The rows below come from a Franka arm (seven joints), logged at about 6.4 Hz.
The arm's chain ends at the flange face. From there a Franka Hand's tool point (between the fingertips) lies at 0.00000 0.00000 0.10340 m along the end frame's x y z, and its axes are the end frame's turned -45 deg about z.
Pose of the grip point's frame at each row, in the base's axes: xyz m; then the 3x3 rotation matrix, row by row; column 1 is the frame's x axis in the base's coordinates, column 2 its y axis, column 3 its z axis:
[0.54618, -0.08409, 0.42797], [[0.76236, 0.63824, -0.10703], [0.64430, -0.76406, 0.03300], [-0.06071, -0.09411, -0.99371]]
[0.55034, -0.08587, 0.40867], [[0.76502, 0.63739, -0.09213], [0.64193, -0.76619, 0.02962], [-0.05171, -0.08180, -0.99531]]
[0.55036, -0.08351, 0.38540], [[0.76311, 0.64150, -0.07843], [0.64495, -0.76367, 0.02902], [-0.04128, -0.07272, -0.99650]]
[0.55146, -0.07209, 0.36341], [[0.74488, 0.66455, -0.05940], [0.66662, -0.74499, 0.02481], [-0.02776, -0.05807, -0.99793]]
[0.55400, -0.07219, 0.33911], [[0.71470, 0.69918, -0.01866], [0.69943, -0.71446, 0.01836], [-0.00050, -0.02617, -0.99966]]
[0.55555, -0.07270, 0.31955], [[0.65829, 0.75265, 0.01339], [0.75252, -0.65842, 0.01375], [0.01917, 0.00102, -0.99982]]
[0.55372, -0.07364, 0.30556], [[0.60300, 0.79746, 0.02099], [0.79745, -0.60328, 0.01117], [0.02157, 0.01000, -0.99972]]
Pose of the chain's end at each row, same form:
[0.55725, -0.08750, 0.53072], [[0.99037, -0.08777, -0.10703], [-0.08468, -0.99586, 0.03300], [-0.10947, -0.02362, -0.99371]]
[0.55987, -0.08893, 0.51159], [[0.99165, -0.09025, -0.09213], [-0.08787, -0.99569, 0.02962], [-0.09441, -0.02128, -0.99531]]
[0.55847, -0.08651, 0.48844], [[0.99321, -0.08599, -0.07843], [-0.08395, -0.99604, 0.02902], [-0.08061, -0.02223, -0.99650]]
[0.55760, -0.07466, 0.46660], [[0.99662, -0.05680, -0.05940], [-0.05542, -0.99816, 0.02481], [-0.06069, -0.02143, -0.99793]]
[0.55593, -0.07409, 0.44247], [[0.99976, -0.01097, -0.01866], [-0.01063, -0.99977, 0.01836], [-0.01886, -0.01815, -0.99966]]
[0.55417, -0.07412, 0.42293], [[0.99769, 0.06672, 0.01339], [0.06654, -0.99769, 0.01375], [0.01428, -0.01283, -0.99982]]
[0.55155, -0.07479, 0.40893], [[0.99027, 0.13750, 0.02099], [0.13730, -0.99047, 0.01117], [0.02232, -0.00818, -0.99972]]

